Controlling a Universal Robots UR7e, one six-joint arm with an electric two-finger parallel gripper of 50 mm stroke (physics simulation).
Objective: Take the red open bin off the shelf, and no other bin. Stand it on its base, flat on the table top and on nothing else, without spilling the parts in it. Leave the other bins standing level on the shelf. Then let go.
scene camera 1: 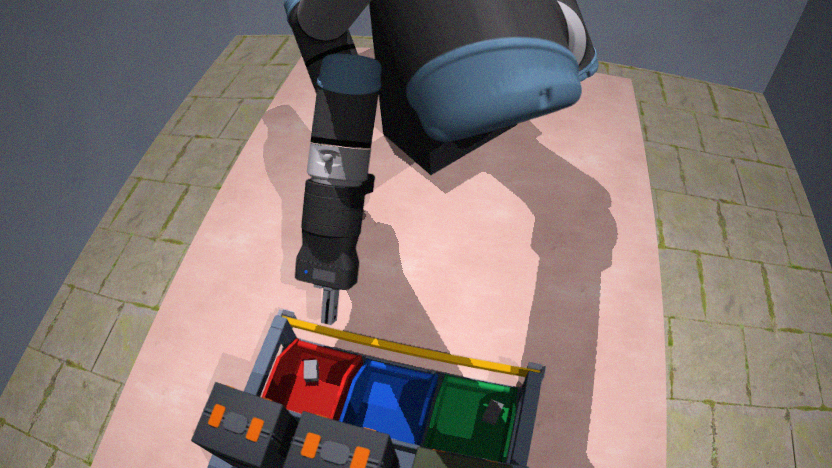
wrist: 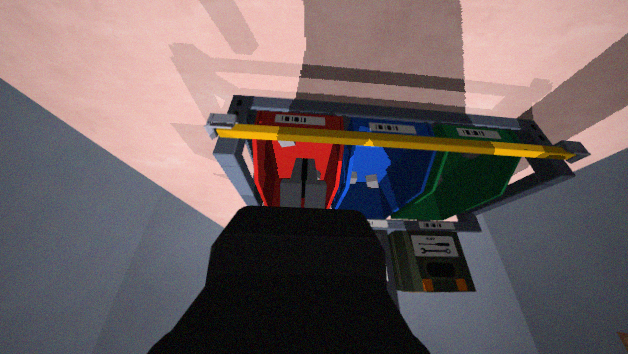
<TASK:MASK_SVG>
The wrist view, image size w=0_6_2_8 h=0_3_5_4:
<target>my gripper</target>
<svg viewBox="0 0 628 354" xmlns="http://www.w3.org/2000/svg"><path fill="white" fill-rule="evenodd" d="M430 352L413 335L387 291L386 252L365 215L356 210L325 209L327 184L325 181L317 179L315 159L296 158L290 179L282 179L280 183L280 207L251 205L244 206L235 213L211 246L205 287L174 328L154 344L147 354L430 354Z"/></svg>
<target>green bin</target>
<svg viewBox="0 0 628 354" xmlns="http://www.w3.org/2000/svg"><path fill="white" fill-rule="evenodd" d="M391 219L443 221L503 195L521 156L481 154L474 159L462 157L460 152L437 151L424 192L390 215ZM433 128L435 137L521 144L515 133L510 130L436 124Z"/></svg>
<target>blue bin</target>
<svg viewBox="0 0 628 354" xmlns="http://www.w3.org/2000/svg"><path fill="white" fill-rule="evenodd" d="M331 209L360 211L369 219L388 218L424 192L437 151L344 145L339 187L332 201ZM365 176L376 174L379 188L368 189ZM352 171L357 171L357 181L355 184L350 184ZM347 131L435 137L430 123L351 117Z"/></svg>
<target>red open bin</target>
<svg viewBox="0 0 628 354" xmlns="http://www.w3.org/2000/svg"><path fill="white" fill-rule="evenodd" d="M252 139L254 180L265 206L280 207L281 180L290 179L296 158L315 159L316 170L320 172L320 181L325 181L327 184L325 209L330 208L339 187L344 144L296 142L295 146L281 147L277 140ZM254 124L344 131L343 116L258 110Z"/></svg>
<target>olive case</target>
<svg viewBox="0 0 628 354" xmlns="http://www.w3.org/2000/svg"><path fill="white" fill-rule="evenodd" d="M388 234L397 291L476 292L457 232L396 230Z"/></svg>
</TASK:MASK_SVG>
